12 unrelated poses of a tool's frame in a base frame.
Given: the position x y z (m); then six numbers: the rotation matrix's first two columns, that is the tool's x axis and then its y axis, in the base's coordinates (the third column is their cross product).
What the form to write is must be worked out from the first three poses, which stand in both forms.
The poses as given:
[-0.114 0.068 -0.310 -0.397 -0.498 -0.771 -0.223 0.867 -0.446]
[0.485 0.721 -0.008 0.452 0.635 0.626 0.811 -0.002 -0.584]
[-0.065 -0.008 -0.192 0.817 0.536 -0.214 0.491 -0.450 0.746]
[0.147 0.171 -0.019 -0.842 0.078 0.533 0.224 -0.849 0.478]
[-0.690 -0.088 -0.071 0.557 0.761 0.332 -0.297 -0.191 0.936]
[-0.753 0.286 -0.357 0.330 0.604 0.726 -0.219 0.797 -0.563]
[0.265 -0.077 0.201 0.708 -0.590 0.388 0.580 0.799 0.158]
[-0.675 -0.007 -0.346 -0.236 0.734 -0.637 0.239 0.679 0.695]
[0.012 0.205 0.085 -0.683 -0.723 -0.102 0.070 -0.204 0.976]
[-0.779 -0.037 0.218 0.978 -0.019 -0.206 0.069 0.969 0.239]
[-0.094 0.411 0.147 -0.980 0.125 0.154 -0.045 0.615 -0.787]
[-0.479 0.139 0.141 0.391 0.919 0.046 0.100 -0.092 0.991]
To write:
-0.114 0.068 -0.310; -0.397 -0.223 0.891; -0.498 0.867 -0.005; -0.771 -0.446 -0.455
0.485 0.721 -0.008; 0.452 0.811 -0.370; 0.635 -0.002 0.772; 0.626 -0.584 -0.516
-0.065 -0.008 -0.192; 0.817 0.491 0.304; 0.536 -0.450 -0.715; -0.214 0.746 -0.631
0.147 0.171 -0.019; -0.842 0.224 0.490; 0.078 -0.849 0.522; 0.533 0.478 0.697
-0.690 -0.088 -0.071; 0.557 -0.297 0.776; 0.761 -0.191 -0.620; 0.332 0.936 0.120
-0.753 0.286 -0.357; 0.330 -0.219 -0.919; 0.604 0.797 0.027; 0.726 -0.563 0.395
0.265 -0.077 0.201; 0.708 0.580 -0.403; -0.590 0.799 0.113; 0.388 0.158 0.908
-0.675 -0.007 -0.346; -0.236 0.239 0.943; 0.734 0.679 0.012; -0.637 0.695 -0.336
0.012 0.205 0.085; -0.683 0.070 -0.726; -0.723 -0.204 0.659; -0.102 0.976 0.190
-0.779 -0.037 0.218; 0.978 0.069 0.195; -0.019 0.969 -0.248; -0.206 0.239 0.949
-0.094 0.411 0.147; -0.980 -0.045 -0.193; 0.125 0.615 -0.778; 0.154 -0.787 -0.597
-0.479 0.139 0.141; 0.391 0.100 0.915; 0.919 -0.092 -0.383; 0.046 0.991 -0.128

